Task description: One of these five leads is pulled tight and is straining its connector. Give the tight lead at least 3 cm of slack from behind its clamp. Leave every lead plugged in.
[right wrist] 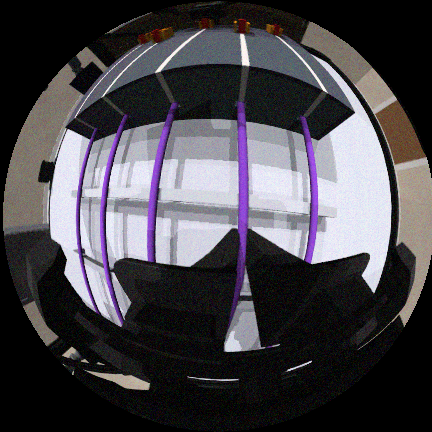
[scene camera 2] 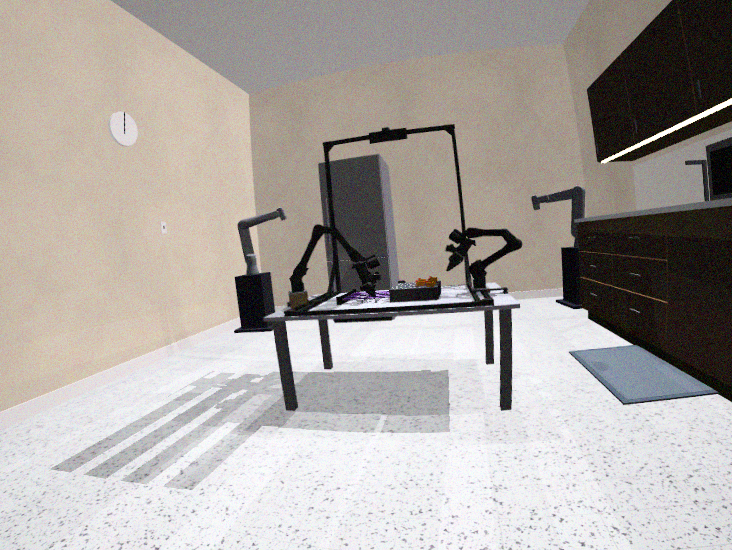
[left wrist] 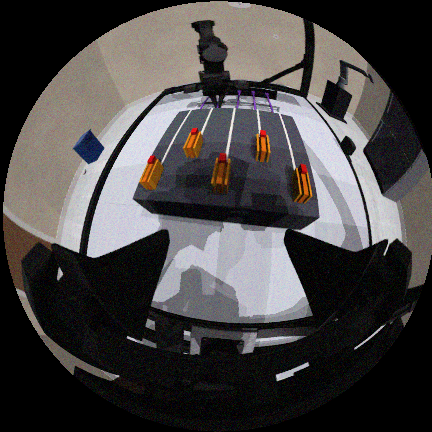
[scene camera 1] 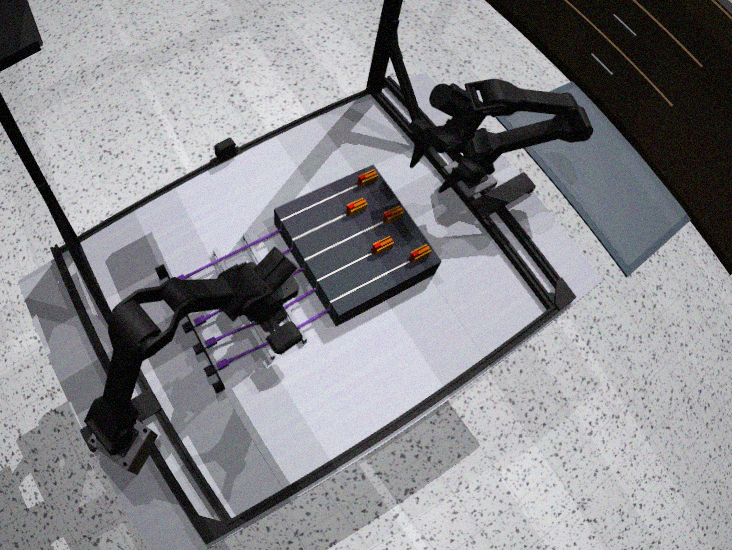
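Seen in the pictures: left gripper, fingertip midpoint: (scene camera 2: 447, 270) (left wrist: 228, 235) (scene camera 1: 425, 179); right gripper, fingertip midpoint: (right wrist: 239, 234) (scene camera 2: 375, 298) (scene camera 1: 276, 314); left arm's base at its link origin: (scene camera 2: 480, 287) (left wrist: 220, 352); right arm's base at its link origin: (scene camera 2: 297, 291) (scene camera 1: 118, 435).
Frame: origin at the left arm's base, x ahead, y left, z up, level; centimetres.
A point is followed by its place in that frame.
Five purple leads run from plugs at a connector rail (scene camera 1: 211, 367) @[x 75.5, y 10.7, z 0.8 cm] to a dark box (scene camera 1: 363, 270) (scene camera 2: 414, 293) (left wrist: 225, 213) (right wrist: 210, 82). White lines continue across the box top to five orange clamps with red tips, one being the middle clamp (scene camera 1: 392, 214) @[x 26.7, y 2.5, z 6.4 cm] (left wrist: 221, 174) @[x 25.4, y 2.1, z 6.5 cm]. My right gripper (right wrist: 239, 234) @[x 57.6, y 7.0, z -1.3 cm] is shut on the purple lead (right wrist: 242, 165) @[x 53.3, y 6.8, z 0.3 cm] second from the right in the right wrist view, between clamp box and plugs. The arm hides some plugs in scene camera 1. Which lead is tight is unclear. My left gripper (scene camera 1: 429, 175) @[x 17.5, y 0.5, z 10.6 cm] (left wrist: 228, 235) @[x 17.5, y 0.5, z 10.6 cm] is open and empty, above the table beyond the clamp end.
A pale bar (right wrist: 280, 206) @[x 55.6, y 9.5, z -0.3 cm] lies beneath the leads. A dark frame (scene camera 1: 378, 452) @[x 55.8, y 41.5, z -2.4 cm] borders the table. A dark upright post (scene camera 1: 384, 47) @[x 6.2, y -32.9, z 17.6 cm] stands near the left arm, and another post (scene camera 1: 41, 177) @[x 90.4, y -30.8, z 28.8 cm] near the right arm. A small black block (scene camera 1: 224, 148) @[x 48.9, y -33.5, z 3.0 cm] sits on the frame's back edge.
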